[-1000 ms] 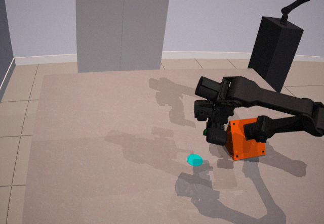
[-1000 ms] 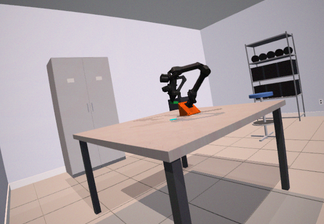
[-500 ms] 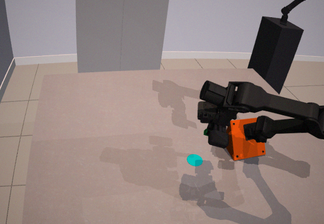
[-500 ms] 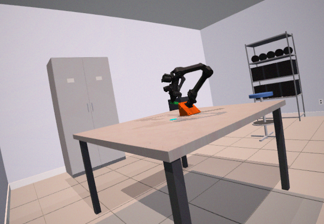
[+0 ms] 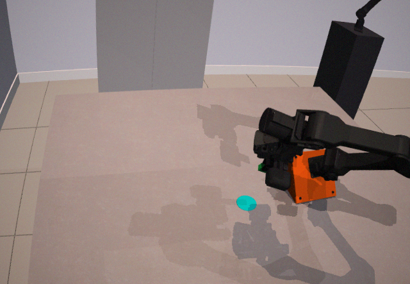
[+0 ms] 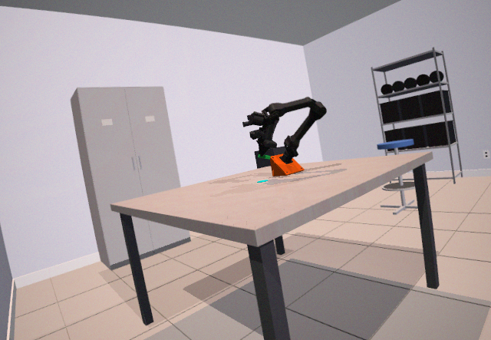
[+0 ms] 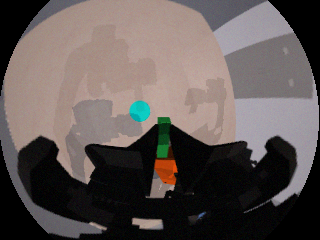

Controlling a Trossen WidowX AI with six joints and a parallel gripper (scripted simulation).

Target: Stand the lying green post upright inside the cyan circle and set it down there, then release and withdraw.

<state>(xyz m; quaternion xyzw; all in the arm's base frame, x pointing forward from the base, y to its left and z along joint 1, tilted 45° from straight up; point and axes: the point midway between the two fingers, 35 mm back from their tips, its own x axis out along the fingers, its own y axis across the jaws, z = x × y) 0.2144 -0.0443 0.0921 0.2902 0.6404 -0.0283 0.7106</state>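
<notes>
The cyan circle is 20 mm ahead of my gripper tip and 130 mm below it. Also, from my gripper tip: green post: 20 mm behind, 10 mm to the left, 10 mm below.
</notes>
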